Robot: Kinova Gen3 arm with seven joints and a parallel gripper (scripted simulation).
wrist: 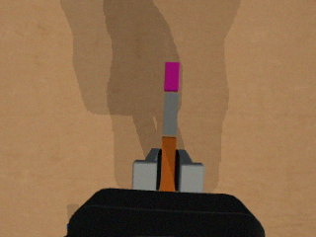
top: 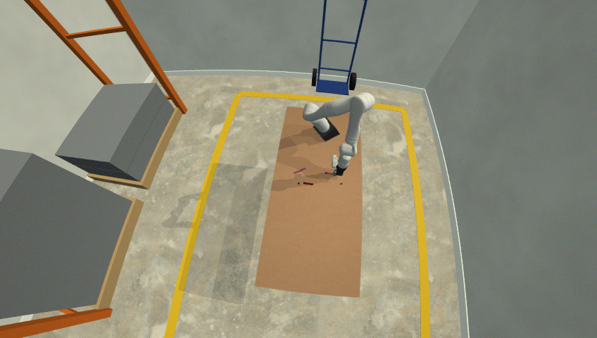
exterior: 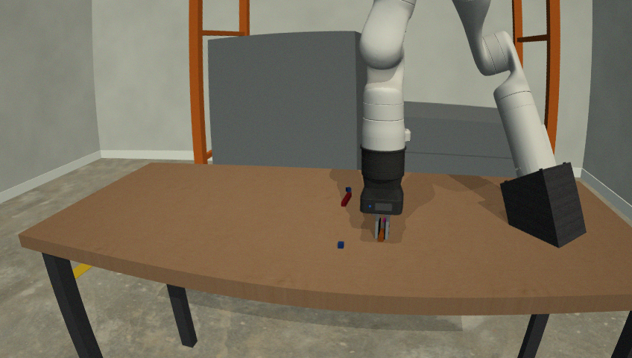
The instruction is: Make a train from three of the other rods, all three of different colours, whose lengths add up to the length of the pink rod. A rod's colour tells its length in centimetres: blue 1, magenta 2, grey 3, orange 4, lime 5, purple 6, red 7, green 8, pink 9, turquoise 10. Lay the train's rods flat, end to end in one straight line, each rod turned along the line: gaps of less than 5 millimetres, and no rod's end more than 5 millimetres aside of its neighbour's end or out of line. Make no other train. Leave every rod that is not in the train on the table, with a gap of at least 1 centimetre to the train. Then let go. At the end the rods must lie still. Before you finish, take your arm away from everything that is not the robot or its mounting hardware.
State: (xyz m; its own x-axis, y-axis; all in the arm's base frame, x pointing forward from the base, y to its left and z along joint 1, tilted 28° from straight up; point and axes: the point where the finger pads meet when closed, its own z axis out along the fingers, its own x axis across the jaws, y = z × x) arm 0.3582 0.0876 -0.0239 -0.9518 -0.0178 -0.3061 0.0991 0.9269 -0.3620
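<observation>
Right now my hand is 1 cm above the orange rod. The rest, counted from my hand: red rod 8 cm ahead, 19 cm to the right, 1 cm below; grey rod 4 cm to the right, 1 cm below; magenta rod 1 cm behind, 6 cm to the right, 1 cm below.
</observation>
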